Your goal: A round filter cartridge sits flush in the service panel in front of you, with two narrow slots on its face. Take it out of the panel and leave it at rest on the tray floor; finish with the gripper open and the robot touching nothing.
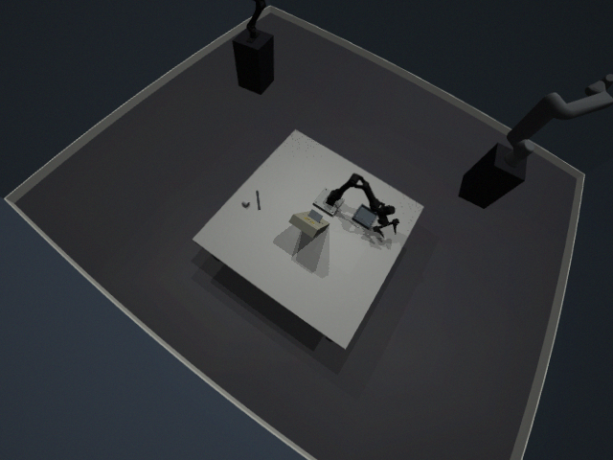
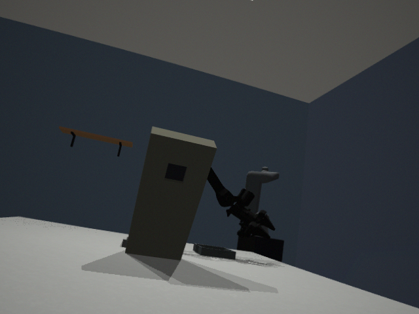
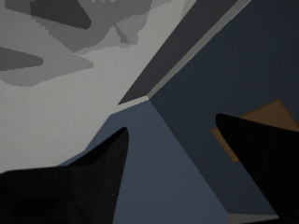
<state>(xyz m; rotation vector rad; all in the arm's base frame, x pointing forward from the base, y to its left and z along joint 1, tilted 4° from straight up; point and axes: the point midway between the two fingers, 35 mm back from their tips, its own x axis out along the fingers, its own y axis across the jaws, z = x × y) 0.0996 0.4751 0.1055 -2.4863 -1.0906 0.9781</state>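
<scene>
Right now the round filter cartridge is 25 cm ahead of my gripper tip, 55 cm to the right of it and 15 cm above it. Round my gripper tip: square tray 13 cm behind, 21 cm to the right, 12 cm below; small white piece 22 cm ahead, 106 cm to the right, 11 cm below.
</scene>
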